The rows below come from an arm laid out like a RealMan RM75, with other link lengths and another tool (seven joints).
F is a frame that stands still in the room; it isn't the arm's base.
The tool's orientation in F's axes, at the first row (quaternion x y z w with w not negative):
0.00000 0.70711 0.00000 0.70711
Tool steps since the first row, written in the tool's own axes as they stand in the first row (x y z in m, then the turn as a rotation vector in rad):
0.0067 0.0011 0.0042 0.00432 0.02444 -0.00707
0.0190 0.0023 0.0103 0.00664 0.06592 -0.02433
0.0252 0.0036 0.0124 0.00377 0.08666 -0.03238
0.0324 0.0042 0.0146 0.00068 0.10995 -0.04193
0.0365 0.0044 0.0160 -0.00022 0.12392 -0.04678
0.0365 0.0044 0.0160 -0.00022 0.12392 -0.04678
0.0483 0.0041 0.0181 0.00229 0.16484 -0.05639
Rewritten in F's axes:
0.0042 0.0011 -0.0067 -0.00707 0.02444 -0.00432
0.0103 0.0023 -0.0190 -0.02433 0.06592 -0.00664
0.0124 0.0036 -0.0252 -0.03238 0.08666 -0.00377
0.0146 0.0042 -0.0324 -0.04193 0.10995 -0.00068
0.0160 0.0044 -0.0365 -0.04678 0.12392 0.00022
0.0160 0.0044 -0.0365 -0.04678 0.12392 0.00022
0.0181 0.0041 -0.0483 -0.05639 0.16484 -0.00229

